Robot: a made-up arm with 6 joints.
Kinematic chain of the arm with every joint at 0, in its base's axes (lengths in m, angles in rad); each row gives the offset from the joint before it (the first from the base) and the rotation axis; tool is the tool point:
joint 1: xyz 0 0 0.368 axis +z
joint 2: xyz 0.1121 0 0 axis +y
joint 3: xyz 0 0 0.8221 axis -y
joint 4: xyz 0 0 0.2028 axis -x
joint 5: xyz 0.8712 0 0 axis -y
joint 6: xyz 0.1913 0 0 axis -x
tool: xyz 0 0 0
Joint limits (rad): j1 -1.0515..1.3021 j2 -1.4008..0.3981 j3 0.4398..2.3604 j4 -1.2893..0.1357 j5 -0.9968..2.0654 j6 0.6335..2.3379
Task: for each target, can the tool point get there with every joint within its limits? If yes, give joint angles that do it. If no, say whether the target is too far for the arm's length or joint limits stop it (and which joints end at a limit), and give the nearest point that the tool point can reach.
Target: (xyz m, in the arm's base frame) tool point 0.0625 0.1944 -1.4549
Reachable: no: joint limits stop it (at a limit: joint 1, joint 2, joint 3) | nearest point -0.5626 1.0177 -0.3061 | short by 1.545 m
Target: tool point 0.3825 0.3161 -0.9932
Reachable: no: joint limits stop it (at a limit: joint 1, joint 2, joint 3, joint 4) | nearest point -0.5417 0.9969 -0.2729 | short by 1.355 m
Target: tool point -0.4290 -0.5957 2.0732
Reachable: yes | joints 0.9302 -0.5104 1.2832 -0.7726 0.0906 1.2226
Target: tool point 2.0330 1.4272 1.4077
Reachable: no: too far | nearest point 1.2146 0.8526 1.3716 | short by 1.001 m
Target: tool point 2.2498 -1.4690 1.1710
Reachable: no: too far | nearest point 1.2411 -0.8104 1.3384 | short by 1.216 m
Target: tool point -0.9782 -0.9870 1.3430
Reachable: yes | joints 0.7315 -0.6204 1.9779 -0.9088 0.5670 0.9933
